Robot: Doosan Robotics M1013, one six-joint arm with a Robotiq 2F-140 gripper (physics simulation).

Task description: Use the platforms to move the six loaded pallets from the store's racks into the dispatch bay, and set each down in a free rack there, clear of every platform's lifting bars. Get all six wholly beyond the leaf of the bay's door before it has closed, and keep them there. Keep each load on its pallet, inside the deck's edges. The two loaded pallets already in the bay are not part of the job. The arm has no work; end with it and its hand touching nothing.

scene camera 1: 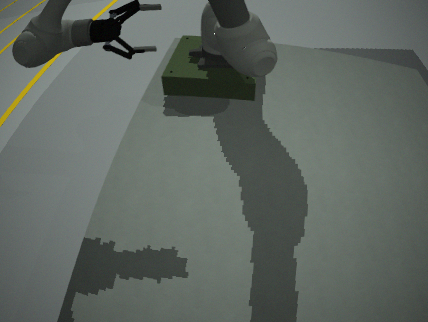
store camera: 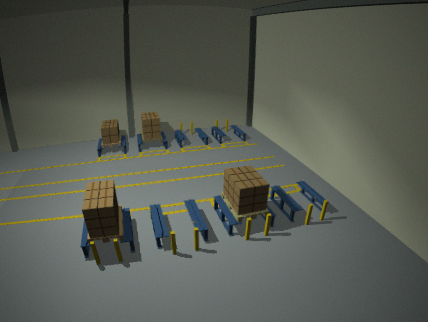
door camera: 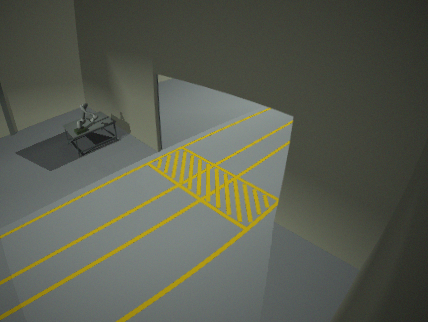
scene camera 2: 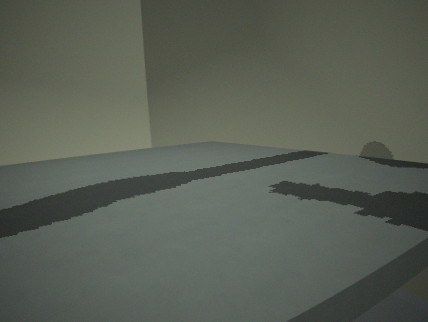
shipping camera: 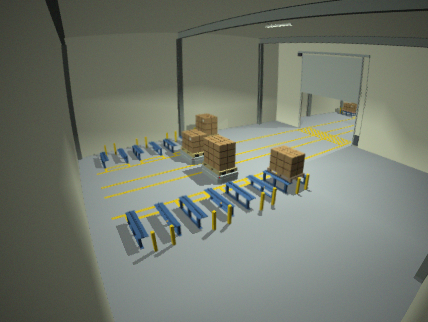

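Where they show: gripper, between the fingertips: (scene camera 1: 158,27) (door camera: 87,119); arm's base, origin of its link: (scene camera 1: 221,57) (door camera: 80,128).
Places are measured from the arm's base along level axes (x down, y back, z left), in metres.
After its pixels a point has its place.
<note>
In the shipping camera, a loaded pallet (shipping camera: 220,152) @(x -0.338, y -10.475, z -3.807 m) rides on a grey platform (shipping camera: 214,174) @(x 0.546, y -10.586, z -4.007 m) in the middle lanes. Another loaded pallet (shipping camera: 193,142) @(x -0.126, y -10.216, z -5.828 m) rides on a second platform (shipping camera: 192,158) @(x 0.529, y -10.352, z -5.746 m) behind it. One loaded pallet (shipping camera: 206,123) @(x -0.310, y -8.298, z -7.433 m) stands at the far row, its base hidden; another (shipping camera: 287,163) @(x -0.140, y -9.050, z -1.952 m) sits on a near blue rack (shipping camera: 281,183) @(x 0.518, y -9.241, z -1.939 m). The bay door's leaf (shipping camera: 331,75) @(x -3.041, y -1.468, z -4.049 m) is partly lowered. In the store camera, loaded pallets (store camera: 101,210) @(x -0.331, y 7.285, z 0.309 m) (store camera: 245,190) @(x -0.297, y 10.360, z 0.630 m) (store camera: 110,132) @(x -0.104, y 7.956, z -5.369 m) (store camera: 151,126) @(x -0.163, y 9.596, z -5.170 m) sit on racks. My gripper (scene camera 1: 149,28) @(x -0.281, y -0.272, z -0.179 m) is open and empty, held in the air beside the arm's green base block (scene camera 1: 210,88) @(x 0.046, y -0.164, z -0.040 m).
Blue racks without loads (shipping camera: 193,211) @(x 0.491, y -12.580, z -2.485 m) (shipping camera: 137,152) @(x 0.513, y -11.934, z -7.998 m) (store camera: 195,216) @(x 0.469, y 9.379, z 0.112 m) stand in both rooms, with yellow posts (shipping camera: 214,220) (store camera: 173,243) at their ends. Yellow lane lines and a hatched strip (door camera: 215,186) @(x 0.839, y -1.277, z -4.499 m) mark the doorway floor. The arm's table (door camera: 102,126) @(x 0.102, y -0.683, z -0.369 m) stands beside the lanes, near the wall.
</note>
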